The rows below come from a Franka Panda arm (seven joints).
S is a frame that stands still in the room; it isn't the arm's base.
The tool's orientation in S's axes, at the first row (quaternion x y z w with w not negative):
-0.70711, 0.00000, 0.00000, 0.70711
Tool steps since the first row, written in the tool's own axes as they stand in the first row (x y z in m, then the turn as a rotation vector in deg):
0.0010, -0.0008, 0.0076, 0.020, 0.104, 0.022
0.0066, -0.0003, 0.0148, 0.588, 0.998, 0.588
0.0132, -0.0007, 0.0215, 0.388, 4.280, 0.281
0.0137, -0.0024, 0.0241, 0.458, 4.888, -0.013
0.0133, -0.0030, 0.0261, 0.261, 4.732, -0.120
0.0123, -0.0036, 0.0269, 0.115, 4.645, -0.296
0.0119, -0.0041, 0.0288, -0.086, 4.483, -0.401
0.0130, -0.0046, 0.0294, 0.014, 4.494, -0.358
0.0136, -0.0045, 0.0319, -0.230, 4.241, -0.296
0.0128, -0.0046, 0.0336, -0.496, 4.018, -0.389
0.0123, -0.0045, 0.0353, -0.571, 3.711, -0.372
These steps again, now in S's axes. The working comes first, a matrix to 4 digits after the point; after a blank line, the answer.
The tool's axes in the first row as the columns of a matrix, in S's axes (used below as rounded here):
1.0000, 0.0000, 0.0000
0.0000, 0.0000, 1.0000
0.0000, -1.0000, 0.0000

0.0010, 0.0076, 0.0008, 0.020, 0.022, -0.104
0.0066, 0.0148, 0.0003, 0.588, 0.588, -0.998
0.0132, 0.0215, 0.0007, 0.388, 0.281, -4.280
0.0137, 0.0241, 0.0024, 0.458, -0.013, -4.888
0.0133, 0.0261, 0.0030, 0.261, -0.120, -4.732
0.0123, 0.0269, 0.0036, 0.115, -0.296, -4.645
0.0119, 0.0288, 0.0041, -0.086, -0.401, -4.483
0.0130, 0.0294, 0.0046, 0.014, -0.358, -4.494
0.0136, 0.0319, 0.0045, -0.230, -0.296, -4.241
0.0128, 0.0336, 0.0046, -0.496, -0.389, -4.018
0.0123, 0.0353, 0.0045, -0.571, -0.372, -3.711

